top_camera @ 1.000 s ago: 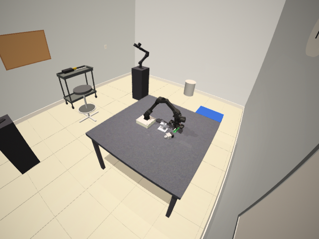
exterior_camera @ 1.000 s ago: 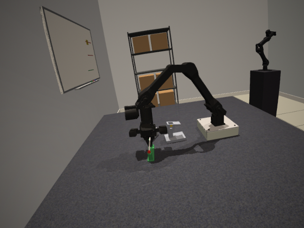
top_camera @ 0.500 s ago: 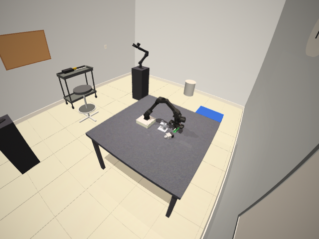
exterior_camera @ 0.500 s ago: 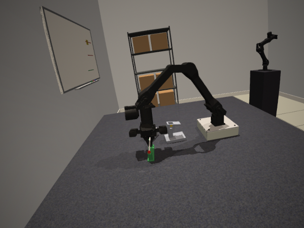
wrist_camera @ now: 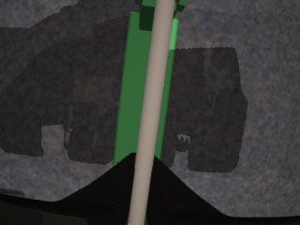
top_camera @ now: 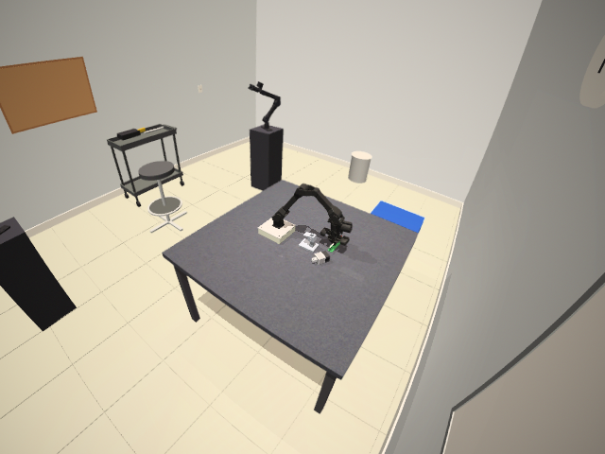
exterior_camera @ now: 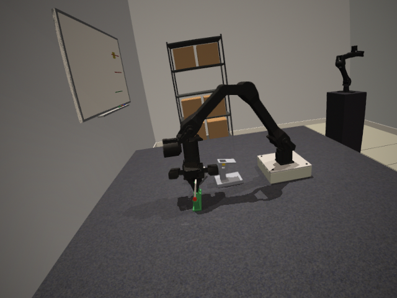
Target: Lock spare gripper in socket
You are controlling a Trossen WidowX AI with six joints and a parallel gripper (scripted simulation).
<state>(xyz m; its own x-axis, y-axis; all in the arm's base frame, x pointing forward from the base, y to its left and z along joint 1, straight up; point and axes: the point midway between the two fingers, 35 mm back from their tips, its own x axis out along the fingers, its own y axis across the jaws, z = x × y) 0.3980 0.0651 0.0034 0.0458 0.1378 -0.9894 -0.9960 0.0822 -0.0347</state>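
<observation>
Right now the green cradle is 20 mm to the left of my gripper tip. The rest, counted from my gripper tip: spare gripper: 160 mm to the right, 20 mm behind; grey mount: 140 mm behind, 80 mm to the right, 30 mm above.
</observation>
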